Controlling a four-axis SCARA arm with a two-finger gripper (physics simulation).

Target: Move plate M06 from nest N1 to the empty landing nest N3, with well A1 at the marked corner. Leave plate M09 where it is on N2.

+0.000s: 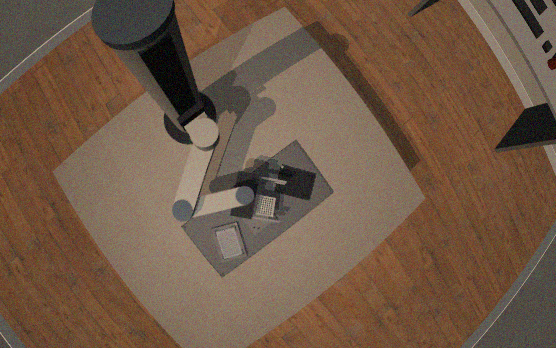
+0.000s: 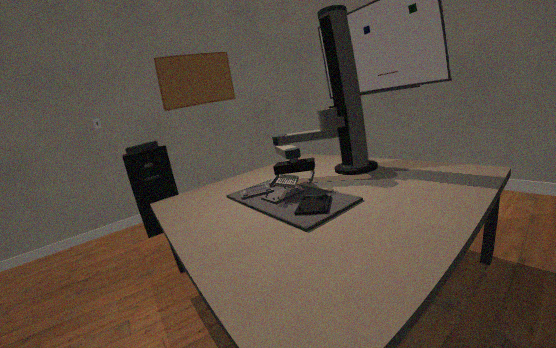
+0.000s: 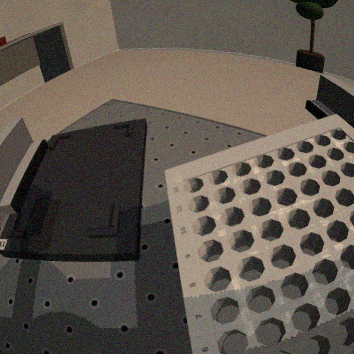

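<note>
A pale plate with round wells shows close between the fingers, nearer one finger. It looks tilted and raised over the middle nest. Its support and name cannot be made out. My gripper is wide open and grips nothing. The dark landing nest N3 is empty, beyond the other finger. A second pale plate sits in the nest at the mat's far end. Names and well A1 are not legible; the middle nest is mostly hidden.
The nests stand on a grey perforated mat on a beige table. The arm's column stands behind the mat. Arm shadows cross the mat and table.
</note>
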